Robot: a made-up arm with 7 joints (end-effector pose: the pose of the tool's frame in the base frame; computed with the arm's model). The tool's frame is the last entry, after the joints.
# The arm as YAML. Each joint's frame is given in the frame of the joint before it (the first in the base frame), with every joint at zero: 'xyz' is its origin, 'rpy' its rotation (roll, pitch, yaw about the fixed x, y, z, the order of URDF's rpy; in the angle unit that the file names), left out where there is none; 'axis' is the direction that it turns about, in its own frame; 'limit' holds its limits. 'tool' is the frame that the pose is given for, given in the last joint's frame.
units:
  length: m
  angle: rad
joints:
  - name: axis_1
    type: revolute
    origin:
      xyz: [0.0, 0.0, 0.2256]
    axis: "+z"
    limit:
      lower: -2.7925
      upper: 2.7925
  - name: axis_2
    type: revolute
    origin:
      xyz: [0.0, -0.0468, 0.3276]
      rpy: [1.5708, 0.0, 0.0]
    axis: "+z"
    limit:
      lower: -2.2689
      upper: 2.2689
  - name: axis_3
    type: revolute
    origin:
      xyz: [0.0, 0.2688, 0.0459]
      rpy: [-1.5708, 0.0, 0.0]
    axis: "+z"
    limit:
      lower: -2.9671
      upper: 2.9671
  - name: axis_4
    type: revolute
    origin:
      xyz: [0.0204, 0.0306, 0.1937]
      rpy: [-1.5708, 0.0, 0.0]
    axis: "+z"
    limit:
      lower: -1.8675
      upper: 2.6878
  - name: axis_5
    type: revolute
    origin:
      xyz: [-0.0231, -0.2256, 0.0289]
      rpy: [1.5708, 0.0, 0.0]
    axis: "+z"
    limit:
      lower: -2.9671
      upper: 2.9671
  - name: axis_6
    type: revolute
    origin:
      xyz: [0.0, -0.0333, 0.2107]
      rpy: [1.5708, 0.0, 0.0]
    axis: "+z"
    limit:
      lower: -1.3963
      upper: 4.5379
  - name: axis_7
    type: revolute
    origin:
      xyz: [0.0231, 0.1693, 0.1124]
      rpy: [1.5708, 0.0, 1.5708]
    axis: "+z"
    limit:
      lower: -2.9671
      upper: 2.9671
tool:
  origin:
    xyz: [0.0, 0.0, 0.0]
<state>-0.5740 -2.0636 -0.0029 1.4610 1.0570 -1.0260 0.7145</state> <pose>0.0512 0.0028 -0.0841 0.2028 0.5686 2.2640</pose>
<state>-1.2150 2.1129 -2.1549 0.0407 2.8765 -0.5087 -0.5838</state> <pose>-0.5207 0.8719 0.1987 0.1400 0.6477 0.9551</pose>
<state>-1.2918 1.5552 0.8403 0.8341 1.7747 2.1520 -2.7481</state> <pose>-0.0118 0.6099 0.8690 -0.4200 0.3590 1.2873</pose>
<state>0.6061 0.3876 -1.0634 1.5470 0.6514 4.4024 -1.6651</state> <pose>0.3153 -0.2843 0.8989 -0.5896 -1.4964 0.2121</pose>
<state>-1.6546 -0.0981 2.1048 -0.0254 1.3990 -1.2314 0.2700</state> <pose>-0.0452 0.1632 1.5104 -1.9393 -1.9738 -0.3725</pose>
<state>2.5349 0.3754 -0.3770 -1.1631 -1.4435 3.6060 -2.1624</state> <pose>0.3396 -0.2397 0.8451 0.5418 -1.5016 -0.2987</pose>
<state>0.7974 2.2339 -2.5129 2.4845 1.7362 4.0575 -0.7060</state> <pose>0.1508 -0.3240 0.4688 1.7425 -1.2930 -1.5038</pose>
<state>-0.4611 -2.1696 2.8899 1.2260 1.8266 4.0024 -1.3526</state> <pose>0.4574 -0.4588 0.5961 -2.0755 0.8474 1.1849</pose>
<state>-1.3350 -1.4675 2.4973 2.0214 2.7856 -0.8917 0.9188</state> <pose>0.0967 -0.2553 1.1648 0.7845 -1.7359 1.3262</pose>
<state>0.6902 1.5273 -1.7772 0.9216 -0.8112 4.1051 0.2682</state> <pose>-0.3397 -0.6835 0.4028 -0.9887 0.3349 1.3898</pose>
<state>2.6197 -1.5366 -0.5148 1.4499 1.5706 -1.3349 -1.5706</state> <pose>-0.2927 0.3205 0.0317 -0.0585 -1.0228 2.4580</pose>
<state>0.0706 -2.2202 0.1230 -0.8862 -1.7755 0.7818 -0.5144</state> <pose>0.8860 0.0953 0.5479 1.1238 0.7290 0.2637</pose>
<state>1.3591 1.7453 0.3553 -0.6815 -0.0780 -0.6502 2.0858</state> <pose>0.0789 -0.9352 0.1775 0.0773 -0.3495 0.3274</pose>
